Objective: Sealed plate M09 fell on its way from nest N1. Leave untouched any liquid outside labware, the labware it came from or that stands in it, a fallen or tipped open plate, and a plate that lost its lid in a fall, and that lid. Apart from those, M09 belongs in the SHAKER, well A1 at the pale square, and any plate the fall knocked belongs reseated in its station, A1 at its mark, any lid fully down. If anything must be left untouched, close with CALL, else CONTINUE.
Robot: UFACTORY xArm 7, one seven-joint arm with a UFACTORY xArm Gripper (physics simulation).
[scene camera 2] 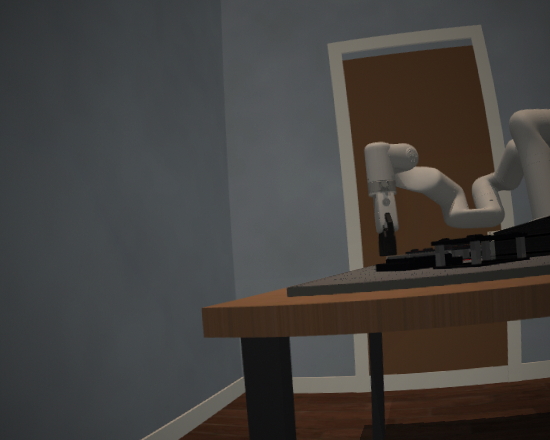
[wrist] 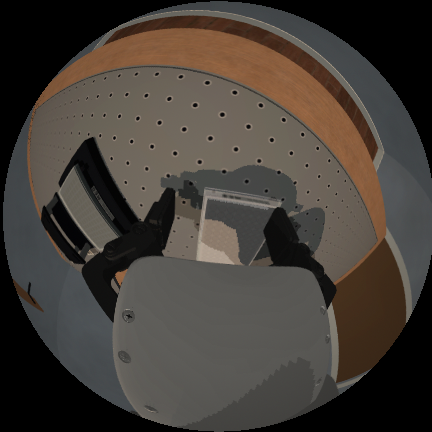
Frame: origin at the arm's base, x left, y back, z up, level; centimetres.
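Seen in the pictures: gripper, fingertip midpoint: (scene camera 2: 388,255) (wrist: 224,210).
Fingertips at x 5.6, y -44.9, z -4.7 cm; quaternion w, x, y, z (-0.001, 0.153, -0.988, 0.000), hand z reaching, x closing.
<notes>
Pixels of each thing's top centre, then the offset from my fingertips to it. "spot": a spot on its surface instead.
- clear rectangular plate, top centre: (wrist: 232,242) dx -4.3, dy +5.0, dz -1.9 cm
- pale plate, top centre: (wrist: 84,217) (scene camera 2: 419,252) dx +15.7, dy +9.7, dz +0.0 cm
- black station, top centre: (wrist: 86,214) (scene camera 2: 419,255) dx +15.7, dy +9.7, dz -0.6 cm
- second black station part, surface spot: (wrist: 56,225) spot: dx +38.4, dy +29.3, dz -3.2 cm
A clear rectangular plate (wrist: 220,235) rests on the perforated deck in the wrist view, partly in shadow. A narrow edge faces the top of the view, and my gripper body hides its near end. No label on it is readable. My gripper (wrist: 224,210) (scene camera 2: 387,254) is open and empty. Its fingers stand apart on the left and right of the clear plate. A pale plate (wrist: 86,202) sits in a black station (wrist: 104,175) at the left, its side label too small to read. The shaker, its pale square and liquid cannot be made out.
A second black station part (wrist: 56,225) lies beyond the pale plate at far left. Dark stations (scene camera 2: 475,250) crowd the right in the scene view. The deck (wrist: 210,122) (scene camera 2: 330,286) ends at the wooden table border (wrist: 225,50) (scene camera 2: 300,317). A door (scene camera 2: 425,110) stands behind the arm.
</notes>
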